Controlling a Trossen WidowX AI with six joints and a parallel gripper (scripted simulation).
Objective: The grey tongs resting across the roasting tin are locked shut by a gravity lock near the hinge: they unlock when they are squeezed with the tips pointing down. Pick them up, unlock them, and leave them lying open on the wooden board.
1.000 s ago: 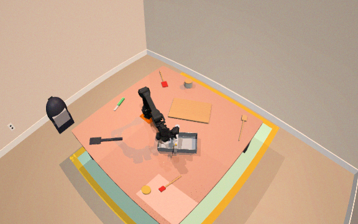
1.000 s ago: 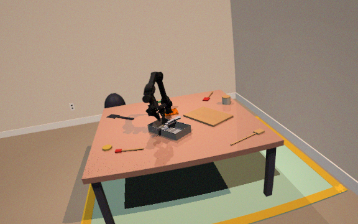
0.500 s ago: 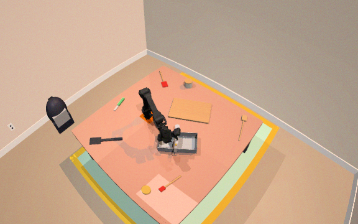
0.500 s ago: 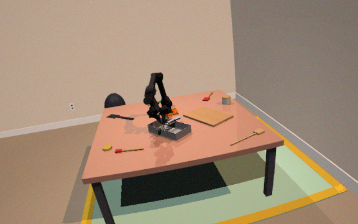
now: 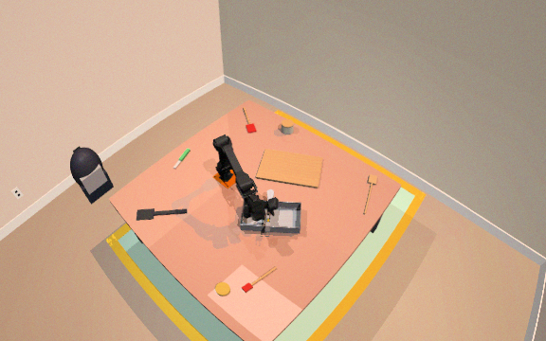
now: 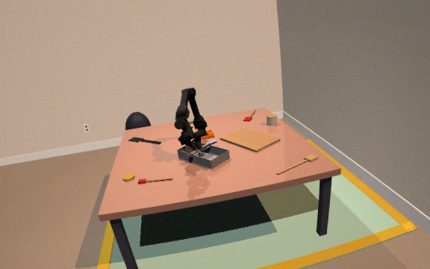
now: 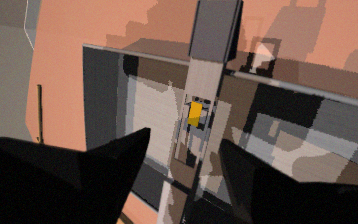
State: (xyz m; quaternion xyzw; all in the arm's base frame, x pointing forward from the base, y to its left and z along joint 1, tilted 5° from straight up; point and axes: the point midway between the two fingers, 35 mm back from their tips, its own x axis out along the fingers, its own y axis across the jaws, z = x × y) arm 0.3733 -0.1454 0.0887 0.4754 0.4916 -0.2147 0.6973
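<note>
Right now my gripper tip is 1 cm short of the yellow lock piece and 2 cm to the left of it. Round my gripper tip: tin: 1 cm behind, 3 cm to the left, 4 cm below; yellow disc: 2 cm ahead, 45 cm to the right, 5 cm below; wooden board: 10 cm behind, 40 cm to the left, 6 cm below.
</note>
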